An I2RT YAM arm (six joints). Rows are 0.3 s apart.
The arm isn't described. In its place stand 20 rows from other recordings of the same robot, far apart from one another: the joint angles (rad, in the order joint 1, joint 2, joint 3, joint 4, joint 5, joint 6), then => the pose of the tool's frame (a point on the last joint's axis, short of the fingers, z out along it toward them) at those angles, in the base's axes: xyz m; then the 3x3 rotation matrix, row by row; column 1 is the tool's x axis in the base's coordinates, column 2 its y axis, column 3 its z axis.
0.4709 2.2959 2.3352 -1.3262 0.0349 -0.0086 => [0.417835, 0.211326, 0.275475], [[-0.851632, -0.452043, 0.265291], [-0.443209, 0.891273, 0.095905], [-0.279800, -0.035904, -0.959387]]
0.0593 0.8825 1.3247 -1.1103 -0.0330 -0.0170 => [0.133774, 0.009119, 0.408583], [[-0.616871, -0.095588, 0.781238], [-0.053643, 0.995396, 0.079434], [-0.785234, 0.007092, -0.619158]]
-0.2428 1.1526 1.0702 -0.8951 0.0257 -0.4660 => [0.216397, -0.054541, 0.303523], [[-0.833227, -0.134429, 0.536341], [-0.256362, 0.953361, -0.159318], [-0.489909, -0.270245, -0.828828]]
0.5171 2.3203 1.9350 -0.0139 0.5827 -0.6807 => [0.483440, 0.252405, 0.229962], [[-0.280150, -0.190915, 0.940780], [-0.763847, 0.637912, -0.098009], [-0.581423, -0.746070, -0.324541]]
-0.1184 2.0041 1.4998 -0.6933 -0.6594 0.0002 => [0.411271, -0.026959, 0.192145], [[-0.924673, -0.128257, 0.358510], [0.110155, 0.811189, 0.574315], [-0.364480, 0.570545, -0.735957]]
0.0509 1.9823 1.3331 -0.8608 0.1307 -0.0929 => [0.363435, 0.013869, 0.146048], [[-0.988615, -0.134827, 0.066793], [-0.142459, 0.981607, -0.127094], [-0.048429, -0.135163, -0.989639]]
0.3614 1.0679 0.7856 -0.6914 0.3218 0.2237 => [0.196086, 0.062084, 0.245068], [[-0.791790, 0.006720, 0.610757], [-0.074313, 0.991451, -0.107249], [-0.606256, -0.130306, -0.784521]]
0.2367 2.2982 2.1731 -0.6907 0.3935 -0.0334 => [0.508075, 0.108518, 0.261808], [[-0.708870, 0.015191, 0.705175], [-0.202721, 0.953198, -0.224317], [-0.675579, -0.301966, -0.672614]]
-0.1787 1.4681 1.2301 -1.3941 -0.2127 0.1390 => [0.236047, -0.034999, 0.268065], [[-0.946917, 0.320764, -0.021408], [0.308661, 0.925763, 0.218383], [0.089868, 0.200183, -0.975628]]
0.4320 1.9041 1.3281 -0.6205 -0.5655 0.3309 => [0.339433, 0.177500, 0.182993], [[-0.972057, -0.227972, 0.055990], [-0.146095, 0.774192, 0.615859], [-0.183745, 0.590470, -0.785864]]
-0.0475 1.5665 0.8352 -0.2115 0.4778 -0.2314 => [0.302222, -0.030754, 0.173075], [[-0.858308, 0.118328, 0.499305], [-0.163086, 0.859691, -0.484081], [-0.486528, -0.496920, -0.718582]]
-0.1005 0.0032 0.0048 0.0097 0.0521 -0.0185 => [0.109704, -0.012926, 0.175976], [[0.008429, 0.152187, 0.988316], [-0.019417, 0.988189, -0.152002], [-0.999776, -0.017909, 0.011284]]
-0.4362 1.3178 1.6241 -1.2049 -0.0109 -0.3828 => [0.215580, -0.100063, 0.414425], [[-0.813364, 0.121293, 0.568970], [-0.032936, 0.966854, -0.253197], [-0.580822, -0.224681, -0.782409]]
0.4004 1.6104 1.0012 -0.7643 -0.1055 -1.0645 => [0.262982, 0.115382, 0.179030], [[-0.082306, -0.986941, 0.138465], [-0.979217, 0.105927, 0.172956], [-0.185365, -0.121352, -0.975148]]
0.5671 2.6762 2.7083 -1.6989 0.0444 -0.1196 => [0.412768, 0.261013, 0.190749], [[-0.769121, -0.636563, -0.056928], [-0.631161, 0.770543, -0.088880], [0.100443, -0.032428, -0.994414]]
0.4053 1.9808 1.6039 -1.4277 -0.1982 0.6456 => [0.318779, 0.144402, 0.215300], [[-0.921427, 0.262601, -0.286380], [0.246560, 0.964809, 0.091391], [0.300301, 0.013600, -0.953747]]
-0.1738 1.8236 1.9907 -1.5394 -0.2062 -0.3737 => [0.335255, -0.051461, 0.362315], [[-0.946227, -0.231943, 0.225515], [-0.196664, 0.965922, 0.168280], [-0.256862, 0.114880, -0.959596]]
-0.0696 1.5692 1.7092 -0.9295 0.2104 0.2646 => [0.329118, -0.030397, 0.393843], [[-0.627476, 0.392486, 0.672479], [0.300120, 0.918842, -0.256238], [-0.718472, 0.041041, -0.694344]]
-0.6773 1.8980 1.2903 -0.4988 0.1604 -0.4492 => [0.299663, -0.248287, 0.175274], [[-0.920494, 0.304907, 0.244381], [0.190172, 0.895904, -0.401485], [-0.341358, -0.323091, -0.882659]]
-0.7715 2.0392 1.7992 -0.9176 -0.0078 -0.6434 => [0.312341, -0.303390, 0.248734], [[-0.942179, 0.162130, 0.293279], [0.079509, 0.958335, -0.274357], [-0.325541, -0.235176, -0.915814]]
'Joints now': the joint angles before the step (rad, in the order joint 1, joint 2, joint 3, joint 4, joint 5, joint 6). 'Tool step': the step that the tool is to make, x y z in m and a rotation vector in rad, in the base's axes. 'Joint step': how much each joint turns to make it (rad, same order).
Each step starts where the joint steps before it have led.
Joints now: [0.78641 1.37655 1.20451 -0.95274 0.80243 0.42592]
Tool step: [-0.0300 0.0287 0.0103 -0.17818 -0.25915 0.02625]
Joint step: [0.18464 -0.00012 -0.00011 0.02592 0.35058 0.00306]
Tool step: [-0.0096 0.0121 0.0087 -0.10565 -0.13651 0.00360]
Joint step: [0.06350 0.00003 0.00061 0.07811 0.17939 -0.09928]
